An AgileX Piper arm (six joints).
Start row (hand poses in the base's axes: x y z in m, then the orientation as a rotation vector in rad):
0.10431, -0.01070, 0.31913, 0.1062, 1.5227, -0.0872
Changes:
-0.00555, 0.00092, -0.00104, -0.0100, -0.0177, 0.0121
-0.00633, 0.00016, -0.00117, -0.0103, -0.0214, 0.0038
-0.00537, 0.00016, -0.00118, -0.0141, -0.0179, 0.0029
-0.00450, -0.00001, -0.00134, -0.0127, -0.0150, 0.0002
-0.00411, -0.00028, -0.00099, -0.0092, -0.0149, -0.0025
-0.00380, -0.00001, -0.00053, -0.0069, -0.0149, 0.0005
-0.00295, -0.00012, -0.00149, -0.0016, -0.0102, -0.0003
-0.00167, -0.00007, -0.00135, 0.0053, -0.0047, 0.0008
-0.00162, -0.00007, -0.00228, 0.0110, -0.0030, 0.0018
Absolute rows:
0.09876, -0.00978, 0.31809, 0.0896, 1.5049, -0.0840
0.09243, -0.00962, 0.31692, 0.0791, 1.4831, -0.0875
0.08706, -0.00946, 0.31574, 0.0662, 1.4645, -0.0947
0.08256, -0.00947, 0.31440, 0.0563, 1.4488, -0.1031
0.07845, -0.00975, 0.31341, 0.0513, 1.4333, -0.1112
0.07465, -0.00976, 0.31288, 0.0460, 1.4180, -0.1151
0.07170, -0.00988, 0.31139, 0.0454, 1.4077, -0.1161
0.07003, -0.00995, 0.31004, 0.0495, 1.4033, -0.1115
0.06841, -0.01002, 0.30776, 0.0575, 1.4010, -0.1022

